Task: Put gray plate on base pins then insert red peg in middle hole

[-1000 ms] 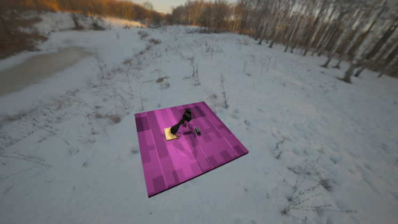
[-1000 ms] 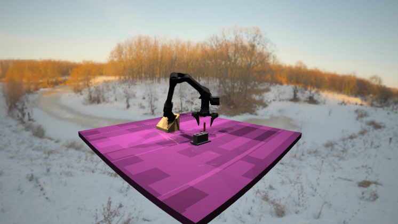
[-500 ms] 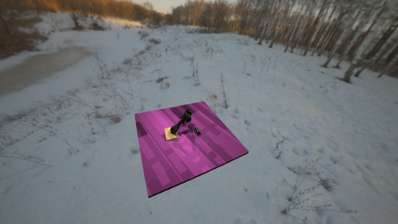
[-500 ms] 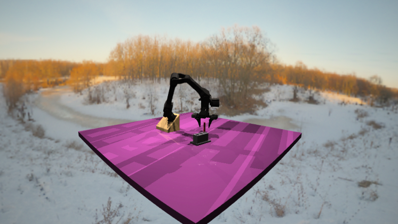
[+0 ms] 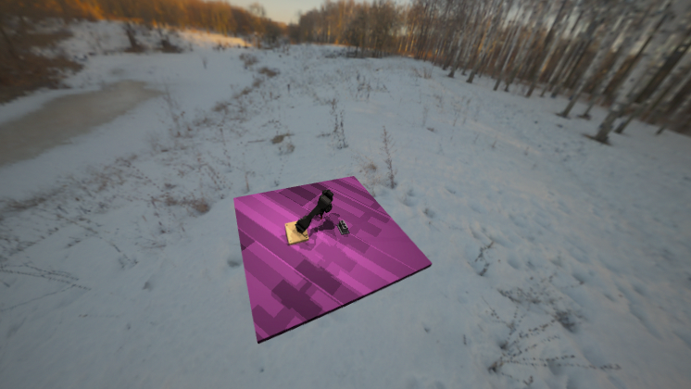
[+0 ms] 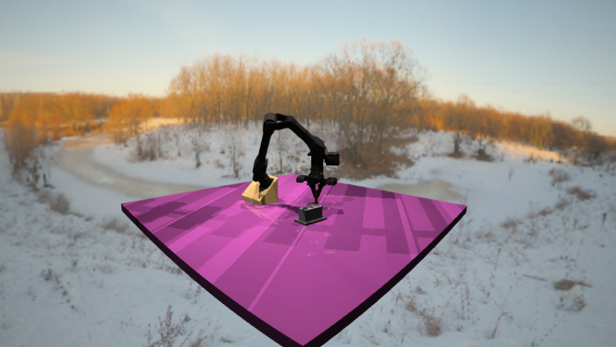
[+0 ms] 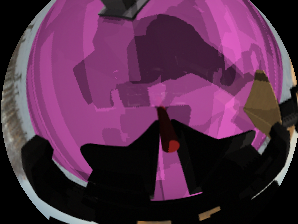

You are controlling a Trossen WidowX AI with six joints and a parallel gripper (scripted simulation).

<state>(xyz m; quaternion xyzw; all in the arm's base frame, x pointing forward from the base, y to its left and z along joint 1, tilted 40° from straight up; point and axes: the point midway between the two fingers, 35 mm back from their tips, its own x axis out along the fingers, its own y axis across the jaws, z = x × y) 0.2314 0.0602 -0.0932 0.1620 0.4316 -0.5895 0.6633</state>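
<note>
The gray plate lies 190 mm to the right of my gripper tip, 120 mm ahead of it and 10 mm above it. Also, from my gripper tip: red peg: right at my gripper tip; then dark flat base: 190 mm to the right, 120 mm ahead, 30 mm below.
</note>
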